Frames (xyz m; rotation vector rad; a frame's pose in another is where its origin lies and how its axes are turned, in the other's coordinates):
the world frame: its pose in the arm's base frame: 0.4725 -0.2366 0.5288 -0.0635 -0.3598 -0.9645
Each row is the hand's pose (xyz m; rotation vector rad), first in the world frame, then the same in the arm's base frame.
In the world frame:
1: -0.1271 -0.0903 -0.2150 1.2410 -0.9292 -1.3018
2: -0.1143 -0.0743 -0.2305 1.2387 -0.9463 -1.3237
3: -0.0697 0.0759 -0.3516 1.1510 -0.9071 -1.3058
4: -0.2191 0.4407 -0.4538 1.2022 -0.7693 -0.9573
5: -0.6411 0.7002 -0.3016 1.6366 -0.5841 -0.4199
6: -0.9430 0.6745 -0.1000 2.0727 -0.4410 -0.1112
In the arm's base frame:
1: 0.3919 -0.2331 0.2758 1.0021 -1.9618 -1.7659
2: 0.4157 -0.2374 0.2671 0.9983 -1.9816 -1.7848
3: 0.5937 -0.2123 0.1839 0.9202 -1.9001 -1.8166
4: 0.8409 0.0934 0.0776 0.9340 -1.7367 -1.4813
5: 0.7930 0.6084 0.1099 1.2821 -1.6503 -0.7896
6: 0.5618 0.8754 0.1976 1.6485 -1.6111 -0.2852

